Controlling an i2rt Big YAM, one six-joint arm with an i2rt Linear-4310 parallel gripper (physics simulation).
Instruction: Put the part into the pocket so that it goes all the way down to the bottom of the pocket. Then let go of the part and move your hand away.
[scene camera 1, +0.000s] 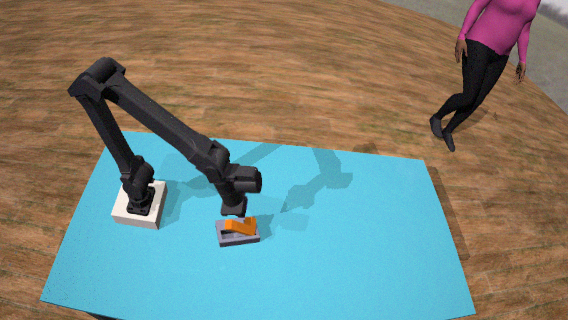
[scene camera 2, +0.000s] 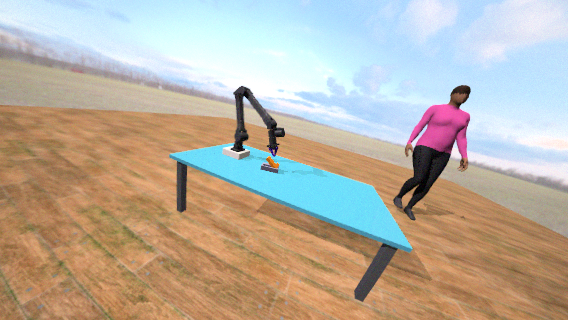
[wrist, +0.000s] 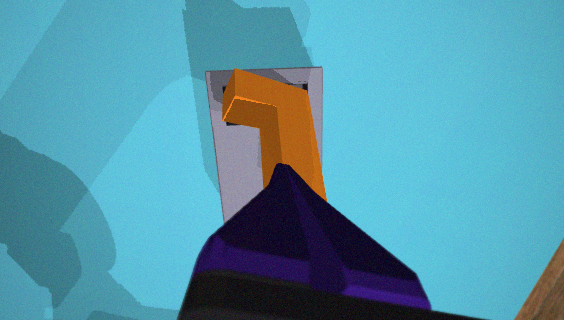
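Seen in the pictures: gripper, fingertip midpoint: (scene camera 1: 242, 217) (scene camera 2: 274, 156) (wrist: 279, 173); arm's base, link origin: (scene camera 1: 141, 201) (scene camera 2: 237, 149).
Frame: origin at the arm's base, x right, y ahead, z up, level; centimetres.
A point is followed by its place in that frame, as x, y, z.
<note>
The orange L-shaped part (scene camera 1: 239, 225) {5.9, 36.6, 3.3} (scene camera 2: 272, 161) {6.0, 37.5, 2.5} (wrist: 289, 113) {4.7, 40.0, 0.2} lies tilted on the grey pocket block (scene camera 1: 239, 240) {8.5, 37.0, -2.2} (scene camera 2: 267, 168) {9.0, 35.7, -3.4} (wrist: 237, 155) {1.6, 35.5, -2.1}. One end sits in the dark pocket opening and the other end sticks up above the block's top. My gripper (scene camera 1: 235, 214) {4.3, 37.4, 6.2} (scene camera 2: 273, 153) {4.3, 37.4, 6.2} (wrist: 279, 173) {4.3, 37.4, 6.2} hangs just above the raised end of the part. Its purple fingers are shut together to a point with nothing between them. In the wrist view the fingers hide the near end of the part.
The block stands on a blue table (scene camera 1: 346, 258) {11.3, 74.8, -5.7} (scene camera 2: 329, 196) {13.2, 86.2, -5.7}. The arm's white base (scene camera 1: 153, 220) {7.0, 6.7, -0.1} (scene camera 2: 236, 153) {7.4, 4.3, -0.8} is at the left. A person in a pink top (scene camera 1: 470, 68) (scene camera 2: 436, 148) stands on the wooden floor beyond the table's right end.
</note>
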